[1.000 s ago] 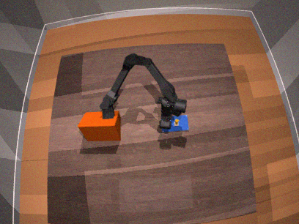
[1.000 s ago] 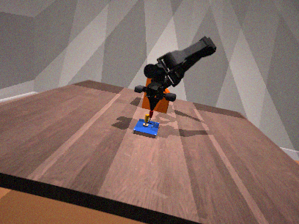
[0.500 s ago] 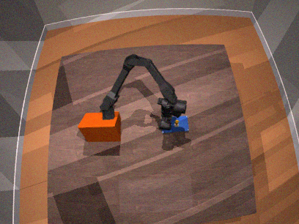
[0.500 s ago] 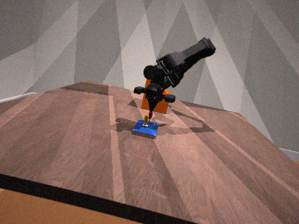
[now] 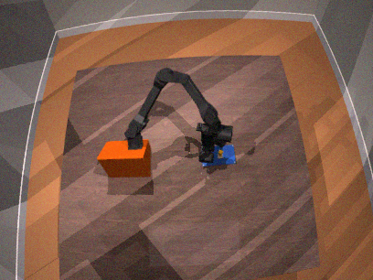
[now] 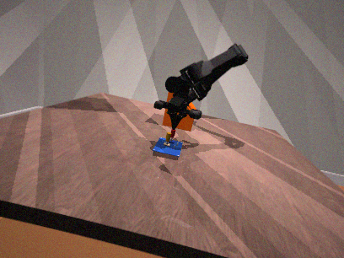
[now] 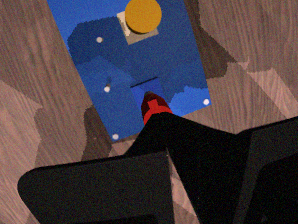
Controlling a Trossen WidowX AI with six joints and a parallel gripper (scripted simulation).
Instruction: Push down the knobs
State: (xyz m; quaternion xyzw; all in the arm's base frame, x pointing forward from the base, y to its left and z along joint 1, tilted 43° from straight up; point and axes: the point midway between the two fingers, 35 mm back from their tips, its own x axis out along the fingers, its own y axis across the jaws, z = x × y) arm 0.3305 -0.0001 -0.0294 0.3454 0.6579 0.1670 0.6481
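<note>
Right now my gripper tip is 6 cm short of the yellow knob, 1 cm to the left of it and 1 cm above it. The rest, counted from my gripper tip: red knob (1 cm below).
</note>
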